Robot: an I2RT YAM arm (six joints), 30 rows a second.
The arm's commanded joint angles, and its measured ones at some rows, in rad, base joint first. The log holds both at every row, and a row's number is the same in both.
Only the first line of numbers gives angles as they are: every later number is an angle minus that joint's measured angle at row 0.
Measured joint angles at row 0: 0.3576, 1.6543, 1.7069, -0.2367, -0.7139, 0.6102
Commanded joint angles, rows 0 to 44: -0.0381, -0.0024, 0.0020, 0.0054, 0.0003, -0.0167; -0.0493, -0.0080, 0.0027, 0.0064, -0.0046, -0.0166; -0.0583, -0.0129, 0.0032, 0.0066, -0.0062, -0.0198; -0.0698, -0.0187, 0.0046, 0.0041, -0.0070, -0.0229; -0.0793, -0.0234, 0.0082, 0.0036, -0.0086, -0.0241; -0.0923, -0.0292, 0.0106, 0.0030, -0.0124, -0.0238; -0.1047, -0.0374, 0.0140, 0.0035, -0.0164, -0.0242; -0.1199, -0.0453, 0.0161, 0.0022, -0.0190, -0.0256; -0.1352, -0.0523, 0.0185, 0.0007, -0.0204, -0.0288; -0.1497, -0.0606, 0.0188, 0.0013, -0.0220, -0.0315; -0.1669, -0.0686, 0.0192, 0.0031, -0.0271, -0.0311; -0.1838, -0.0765, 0.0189, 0.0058, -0.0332, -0.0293; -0.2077, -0.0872, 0.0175, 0.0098, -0.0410, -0.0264; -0.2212, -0.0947, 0.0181, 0.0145, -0.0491, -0.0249; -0.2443, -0.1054, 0.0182, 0.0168, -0.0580, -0.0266; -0.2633, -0.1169, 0.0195, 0.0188, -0.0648, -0.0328; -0.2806, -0.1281, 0.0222, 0.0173, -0.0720, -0.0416; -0.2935, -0.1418, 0.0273, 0.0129, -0.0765, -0.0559; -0.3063, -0.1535, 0.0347, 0.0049, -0.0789, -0.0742; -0.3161, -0.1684, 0.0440, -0.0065, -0.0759, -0.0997; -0.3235, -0.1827, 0.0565, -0.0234, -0.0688, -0.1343; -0.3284, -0.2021, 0.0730, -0.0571, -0.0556, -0.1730; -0.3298, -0.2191, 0.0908, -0.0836, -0.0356, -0.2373; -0.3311, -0.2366, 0.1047, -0.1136, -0.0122, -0.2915; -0.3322, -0.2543, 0.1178, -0.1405, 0.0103, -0.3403; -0.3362, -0.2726, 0.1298, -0.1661, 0.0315, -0.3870; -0.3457, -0.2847, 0.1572, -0.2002, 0.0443, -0.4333; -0.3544, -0.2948, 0.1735, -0.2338, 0.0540, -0.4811; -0.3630, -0.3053, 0.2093, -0.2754, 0.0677, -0.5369; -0.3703, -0.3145, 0.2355, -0.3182, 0.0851, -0.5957; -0.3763, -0.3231, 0.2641, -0.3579, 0.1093, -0.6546; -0.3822, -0.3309, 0.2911, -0.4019, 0.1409, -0.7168; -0.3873, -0.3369, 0.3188, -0.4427, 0.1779, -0.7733; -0.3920, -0.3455, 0.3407, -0.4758, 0.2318, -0.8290; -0.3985, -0.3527, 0.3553, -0.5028, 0.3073, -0.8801; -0.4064, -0.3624, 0.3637, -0.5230, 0.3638, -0.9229; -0.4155, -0.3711, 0.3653, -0.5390, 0.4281, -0.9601; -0.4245, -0.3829, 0.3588, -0.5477, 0.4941, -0.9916; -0.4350, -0.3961, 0.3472, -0.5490, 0.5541, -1.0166; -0.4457, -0.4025, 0.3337, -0.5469, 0.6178, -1.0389; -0.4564, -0.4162, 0.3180, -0.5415, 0.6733, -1.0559; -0.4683, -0.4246, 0.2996, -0.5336, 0.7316, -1.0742; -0.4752, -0.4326, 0.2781, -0.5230, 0.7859, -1.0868; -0.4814, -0.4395, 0.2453, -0.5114, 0.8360, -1.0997; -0.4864, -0.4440, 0.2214, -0.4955, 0.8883, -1.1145
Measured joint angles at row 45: -0.4596, -0.4406, 0.2987, -0.4894, 0.5901, -0.9915
